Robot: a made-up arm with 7 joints.
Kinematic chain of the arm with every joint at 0, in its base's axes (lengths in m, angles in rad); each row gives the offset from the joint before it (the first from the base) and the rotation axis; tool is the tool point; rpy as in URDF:
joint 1: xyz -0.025 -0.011 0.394 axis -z
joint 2: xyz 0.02 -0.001 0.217 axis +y
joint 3: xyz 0 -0.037 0.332 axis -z
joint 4: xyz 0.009 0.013 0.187 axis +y
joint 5: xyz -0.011 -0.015 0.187 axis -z
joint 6: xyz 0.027 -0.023 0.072 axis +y
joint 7: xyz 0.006 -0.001 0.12 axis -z
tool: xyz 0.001 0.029 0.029 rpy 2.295 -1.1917 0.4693
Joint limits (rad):
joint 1: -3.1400..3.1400
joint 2: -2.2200..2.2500
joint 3: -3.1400..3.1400
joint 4: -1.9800..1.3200
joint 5: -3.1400..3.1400
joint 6: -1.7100..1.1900
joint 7: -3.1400..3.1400
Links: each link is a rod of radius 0.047 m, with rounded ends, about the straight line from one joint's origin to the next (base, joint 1, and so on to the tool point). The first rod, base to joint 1, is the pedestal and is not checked.
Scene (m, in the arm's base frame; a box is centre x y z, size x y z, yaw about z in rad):
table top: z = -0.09
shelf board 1: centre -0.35 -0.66 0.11 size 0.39 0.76 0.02 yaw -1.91
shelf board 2: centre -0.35 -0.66 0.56 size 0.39 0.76 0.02 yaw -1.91
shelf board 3: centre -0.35 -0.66 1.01 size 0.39 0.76 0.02 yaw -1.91
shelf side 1: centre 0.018 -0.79 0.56 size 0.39 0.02 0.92 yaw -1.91
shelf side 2: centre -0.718 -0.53 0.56 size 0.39 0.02 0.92 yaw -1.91
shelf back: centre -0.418 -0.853 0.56 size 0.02 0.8 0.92 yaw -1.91
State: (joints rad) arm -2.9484 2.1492 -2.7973 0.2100 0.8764 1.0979 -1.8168
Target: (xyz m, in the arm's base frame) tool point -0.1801 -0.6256 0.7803
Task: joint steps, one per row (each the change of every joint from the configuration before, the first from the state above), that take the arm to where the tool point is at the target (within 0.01 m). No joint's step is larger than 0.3 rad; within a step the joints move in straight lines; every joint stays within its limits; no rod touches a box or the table.
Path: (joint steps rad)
1: 0.2280 -0.2831 0.2441 -0.2433 0.0019 -0.1847 -0.0089
2: 0.2281 -0.2831 0.2442 -0.2434 0.0020 -0.1847 -0.0090
3: 0.2280 -0.2832 0.2441 -0.2433 0.0019 -0.1847 -0.0089
4: 0.2281 -0.2831 0.2441 -0.2433 0.0020 -0.1846 -0.0090
5: 0.2280 -0.2831 0.2441 -0.2434 0.0019 -0.1847 -0.0089
6: 0.2281 -0.2831 0.2442 -0.2433 0.0019 -0.1847 -0.0090
7: 0.2280 -0.2831 0.2441 -0.2433 0.0020 -0.1847 -0.0089
8: 0.2281 -0.2831 0.2441 -0.2434 0.0019 -0.1847 -0.0090
9: 0.2280 -0.2832 0.2442 -0.2433 0.0020 -0.1847 -0.0089
10: 0.0295 -0.1222 -0.0228 0.1590 0.0689 0.2214 0.0276
11: 0.0294 -0.1222 -0.0227 0.1591 0.0689 0.2215 0.0277
12: 0.0295 -0.1222 -0.0227 0.1590 0.0689 0.2214 0.0276

